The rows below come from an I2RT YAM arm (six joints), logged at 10 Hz.
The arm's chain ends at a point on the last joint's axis. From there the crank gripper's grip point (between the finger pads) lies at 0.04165 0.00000 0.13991 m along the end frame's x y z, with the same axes.
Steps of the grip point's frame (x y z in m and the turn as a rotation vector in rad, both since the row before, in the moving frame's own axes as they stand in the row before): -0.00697 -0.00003 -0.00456 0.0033 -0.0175 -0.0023; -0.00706 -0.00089 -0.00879 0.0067 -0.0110 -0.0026; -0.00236 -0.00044 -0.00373 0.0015 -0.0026 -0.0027; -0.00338 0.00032 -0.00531 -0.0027 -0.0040 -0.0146; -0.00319 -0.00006 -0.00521 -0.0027 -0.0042 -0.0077; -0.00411 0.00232 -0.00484 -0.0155 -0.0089 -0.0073; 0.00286 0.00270 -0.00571 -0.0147 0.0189 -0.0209; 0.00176 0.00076 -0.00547 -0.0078 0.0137 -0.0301; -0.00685 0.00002 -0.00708 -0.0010 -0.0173 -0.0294
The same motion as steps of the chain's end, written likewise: -0.00451 0.00053 -0.00527 0.0033 -0.0175 -0.0023; -0.00552 0.00016 -0.00924 0.0067 -0.0110 -0.0026; -0.00200 -0.00012 -0.00384 0.0015 -0.0026 -0.0027; -0.00282 0.00055 -0.00548 -0.0027 -0.0040 -0.0146; -0.00260 -0.00012 -0.00538 -0.0027 -0.0042 -0.0077; -0.00287 0.00045 -0.00519 -0.0155 -0.0089 -0.0073; 0.00021 0.00155 -0.00489 -0.0147 0.0189 -0.0209; -0.00015 0.00095 -0.00489 -0.0078 0.0137 -0.0301; -0.00441 0.00107 -0.00778 -0.0010 -0.0173 -0.0294
